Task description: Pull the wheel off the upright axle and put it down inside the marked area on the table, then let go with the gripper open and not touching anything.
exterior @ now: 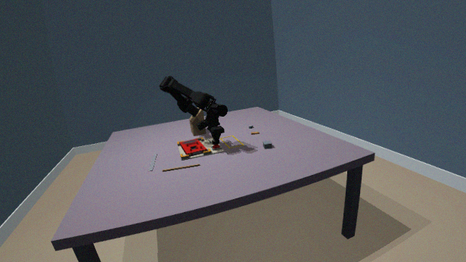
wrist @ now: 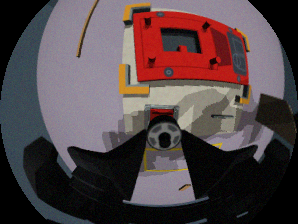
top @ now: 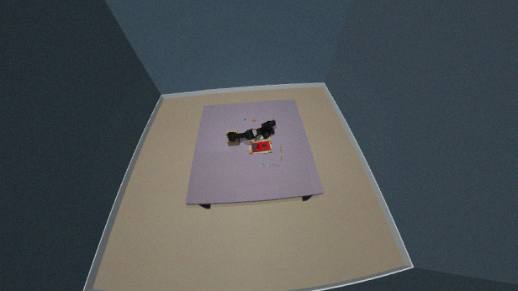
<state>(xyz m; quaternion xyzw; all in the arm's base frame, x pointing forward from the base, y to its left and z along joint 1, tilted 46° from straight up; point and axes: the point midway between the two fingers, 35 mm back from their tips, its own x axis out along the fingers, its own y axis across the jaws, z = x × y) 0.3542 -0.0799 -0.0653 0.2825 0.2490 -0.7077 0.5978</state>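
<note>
My gripper tip is now right at the dark grey wheel. The rest, counted from my gripper tip: thin brown stick: 230 mm to the right, 130 mm ahead, 40 mm below; board: 90 mm to the right, 70 mm behind, 30 mm below; upright axle: 10 mm below.
</note>
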